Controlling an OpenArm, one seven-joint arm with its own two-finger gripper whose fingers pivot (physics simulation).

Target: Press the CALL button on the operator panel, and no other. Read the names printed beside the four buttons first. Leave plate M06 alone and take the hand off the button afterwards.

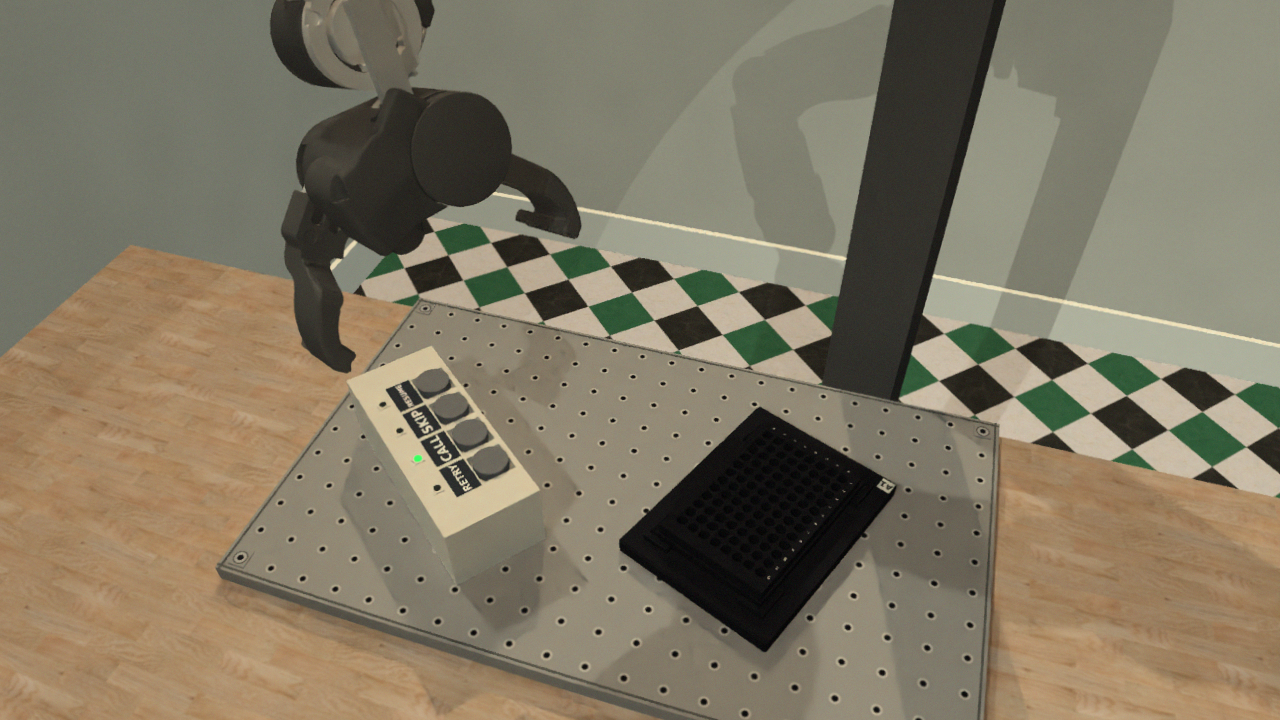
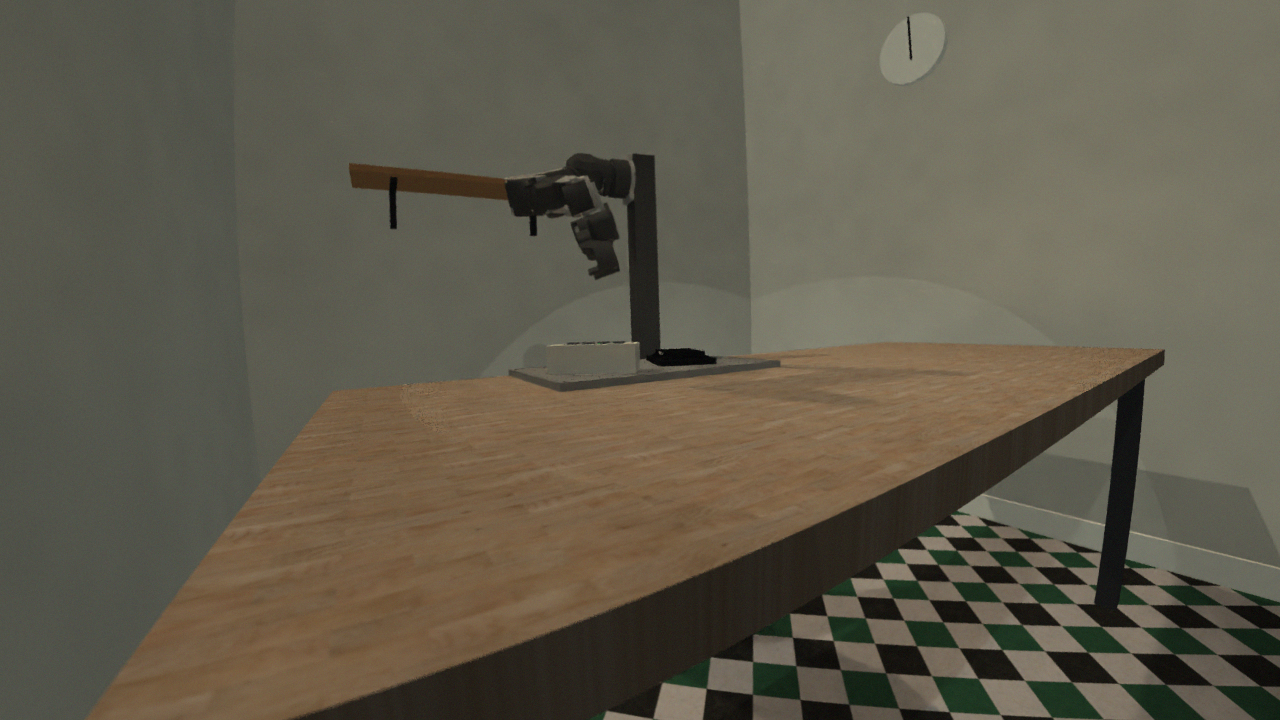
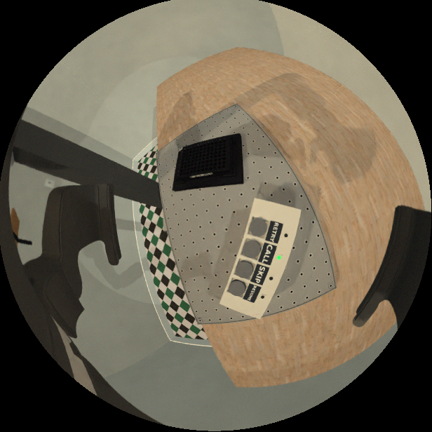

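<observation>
The cream operator panel (image 1: 492,530) (image 2: 590,359) (image 3: 280,207) has four round grey buttons, labelled RESUME, SKIP, CALL and RETRY. The CALL button (image 1: 469,433) (image 3: 251,248) is third from the RESUME end, between SKIP and RETRY. A small green light (image 1: 417,458) (image 3: 279,257) is lit beside the CALL label; the other lights are dark. My gripper (image 1: 444,294) (image 3: 220,254) is open with its fingers spread wide and empty. It is raised above the panel, apart from all buttons. The black plate (image 1: 760,510) (image 2: 682,357) (image 3: 210,160) lies flat, apart from the panel; no M06 marking is legible.
Panel and plate rest on the grey perforated board (image 1: 617,617) (image 2: 707,371) (image 3: 200,220) on the wooden table (image 1: 134,402) (image 2: 537,483) (image 3: 280,355). The dark upright post (image 1: 917,179) (image 2: 644,268) (image 3: 90,160) stands behind the board.
</observation>
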